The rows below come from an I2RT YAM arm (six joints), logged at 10 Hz.
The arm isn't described. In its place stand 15 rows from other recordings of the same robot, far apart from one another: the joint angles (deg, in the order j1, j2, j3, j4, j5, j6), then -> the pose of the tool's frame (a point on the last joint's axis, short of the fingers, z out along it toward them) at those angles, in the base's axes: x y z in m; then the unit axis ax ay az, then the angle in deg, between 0 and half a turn.
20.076, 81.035, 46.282, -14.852, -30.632, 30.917 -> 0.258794 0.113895 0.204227 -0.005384 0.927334 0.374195 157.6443
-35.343, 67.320, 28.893, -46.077, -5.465, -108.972 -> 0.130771 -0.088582 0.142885 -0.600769 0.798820 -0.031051 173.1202
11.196, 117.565, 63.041, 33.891, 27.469, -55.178 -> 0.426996 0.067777 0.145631 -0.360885 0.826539 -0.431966 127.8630
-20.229, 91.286, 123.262, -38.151, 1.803, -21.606 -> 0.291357 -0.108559 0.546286 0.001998 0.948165 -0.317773 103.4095
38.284, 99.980, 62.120, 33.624, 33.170, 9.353 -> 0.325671 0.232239 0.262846 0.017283 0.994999 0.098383 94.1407
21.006, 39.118, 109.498, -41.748, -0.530, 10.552 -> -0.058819 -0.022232 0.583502 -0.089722 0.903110 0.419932 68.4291
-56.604, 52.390, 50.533, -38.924, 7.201, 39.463 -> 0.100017 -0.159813 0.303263 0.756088 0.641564 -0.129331 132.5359
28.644, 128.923, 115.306, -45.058, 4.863, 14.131 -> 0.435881 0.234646 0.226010 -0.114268 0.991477 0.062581 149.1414
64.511, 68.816, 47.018, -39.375, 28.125, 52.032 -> 0.112051 0.196041 0.232059 -0.044430 0.995272 0.086365 141.8090
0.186, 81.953, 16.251, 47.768, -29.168, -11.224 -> 0.238464 0.018125 0.143936 -0.277960 0.943078 0.182596 108.2184
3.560, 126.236, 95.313, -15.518, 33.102, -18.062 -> 0.488870 0.010935 0.176775 -0.066635 0.943605 -0.324299 142.7432
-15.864, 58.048, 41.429, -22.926, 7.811, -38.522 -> 0.206907 -0.063828 0.255356 -0.158883 0.950802 -0.265956 139.0171
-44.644, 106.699, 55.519, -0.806, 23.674, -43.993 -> 0.247402 -0.264437 0.129108 0.072374 0.928967 -0.363018 169.3779
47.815, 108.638, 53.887, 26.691, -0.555, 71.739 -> 0.262635 0.290313 0.146651 0.181289 0.868124 0.462056 150.4012
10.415, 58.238, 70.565, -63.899, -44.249, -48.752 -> 0.162134 0.055059 0.370939 -0.590148 0.764996 0.257888 132.2508
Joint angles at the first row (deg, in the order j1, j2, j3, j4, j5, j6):
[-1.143 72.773 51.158 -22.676 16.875 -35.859]
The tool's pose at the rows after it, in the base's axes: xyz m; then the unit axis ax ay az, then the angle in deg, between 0 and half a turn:
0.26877 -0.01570 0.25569 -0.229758 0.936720 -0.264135 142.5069
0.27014 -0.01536 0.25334 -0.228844 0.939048 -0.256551 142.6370
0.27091 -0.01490 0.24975 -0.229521 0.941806 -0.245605 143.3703
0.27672 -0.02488 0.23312 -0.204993 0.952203 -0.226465 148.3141
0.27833 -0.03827 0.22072 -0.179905 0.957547 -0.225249 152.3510
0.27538 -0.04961 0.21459 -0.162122 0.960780 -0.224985 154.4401
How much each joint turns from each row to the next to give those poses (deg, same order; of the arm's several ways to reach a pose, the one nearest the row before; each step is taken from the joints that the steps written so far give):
[0.000 0.000 -0.007 0.001 -0.001 -0.001]
[0.000 0.522 0.001 -0.001 -0.615 0.522]
[0.000 0.616 0.001 -0.609 -0.790 0.528]
[-2.102 3.772 0.527 -2.198 -0.528 2.021]
[-2.637 2.473 -0.001 -1.143 0.616 0.709]
[-2.375 0.615 -0.522 -0.532 -0.001 -0.001]

